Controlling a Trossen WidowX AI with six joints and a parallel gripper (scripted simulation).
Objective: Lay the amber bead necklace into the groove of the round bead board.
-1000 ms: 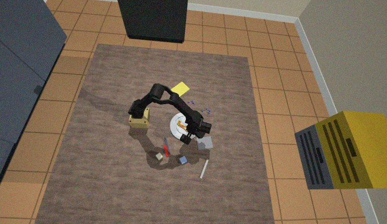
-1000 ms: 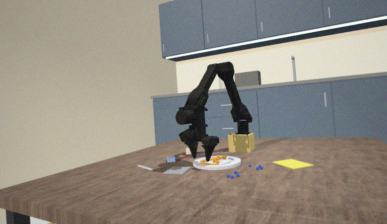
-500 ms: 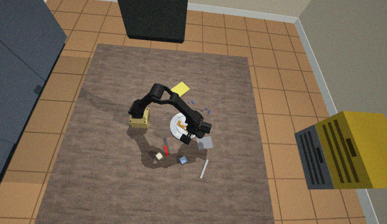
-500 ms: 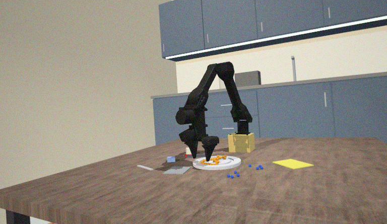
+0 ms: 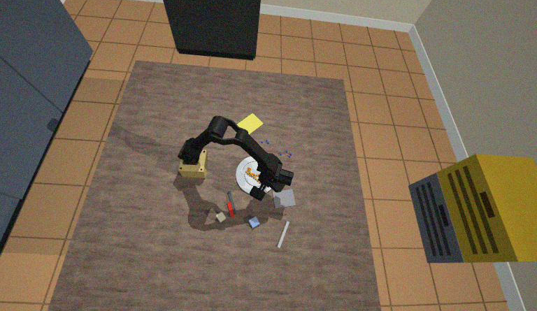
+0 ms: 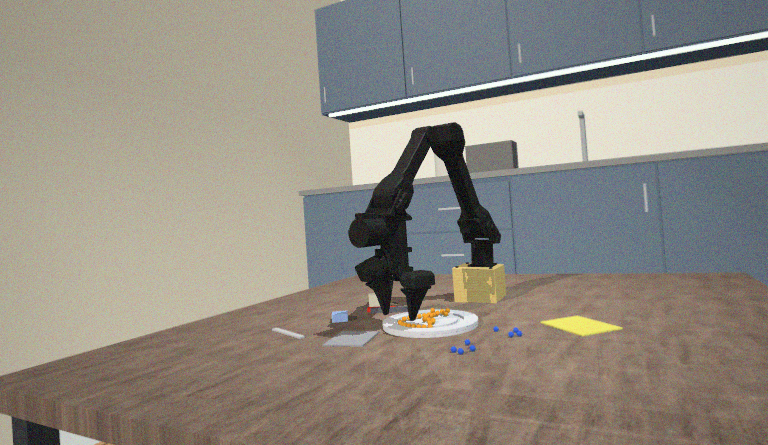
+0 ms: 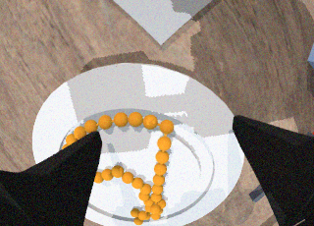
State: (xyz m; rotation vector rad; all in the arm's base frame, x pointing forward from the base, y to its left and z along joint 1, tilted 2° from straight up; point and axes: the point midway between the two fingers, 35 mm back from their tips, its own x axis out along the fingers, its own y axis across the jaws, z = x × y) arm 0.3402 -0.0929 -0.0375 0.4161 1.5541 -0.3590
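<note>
Right now the grey square tile is 10 cm ahead of my gripper tip, 6 cm to the right of it and 2 cm below it. The rest, counted from my gripper tip: red stick (15 cm behind, 10 cm to the right, 2 cm below); white stick (9 cm ahead, 22 cm to the right, 2 cm below); light blue cube (4 cm behind, 17 cm to the right, 1 cm below).
</note>
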